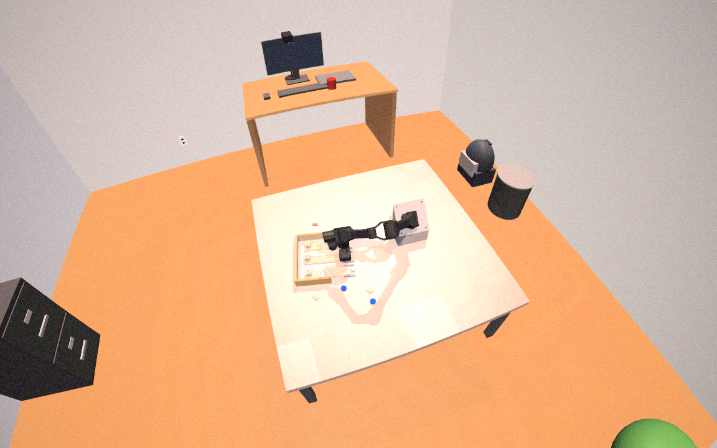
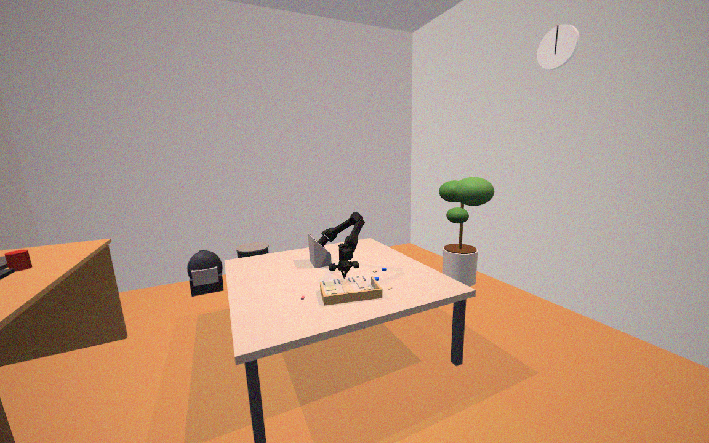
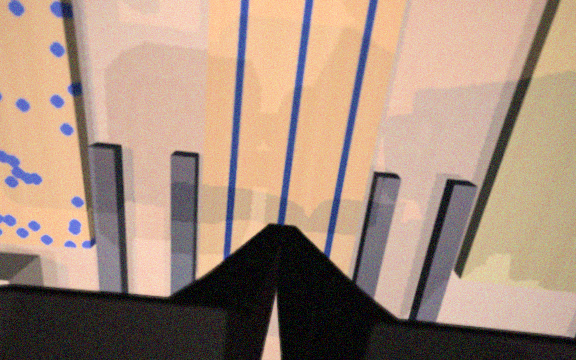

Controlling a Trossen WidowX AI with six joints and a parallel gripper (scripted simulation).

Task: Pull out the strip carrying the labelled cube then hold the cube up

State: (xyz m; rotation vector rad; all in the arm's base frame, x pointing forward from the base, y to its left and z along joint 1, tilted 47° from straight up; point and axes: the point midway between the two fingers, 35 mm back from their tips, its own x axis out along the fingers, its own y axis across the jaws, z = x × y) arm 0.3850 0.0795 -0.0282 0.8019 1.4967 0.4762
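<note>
My gripper tip is now 20 mm past the plain pale cube, 100 mm to the right of it and 10 mm above it. Also, from my gripper tip: pink piece: 110 mm ahead, 290 mm to the right, 10 mm below; pale yellow strip: 20 mm ahead, 100 mm to the right, 20 mm below.
</note>
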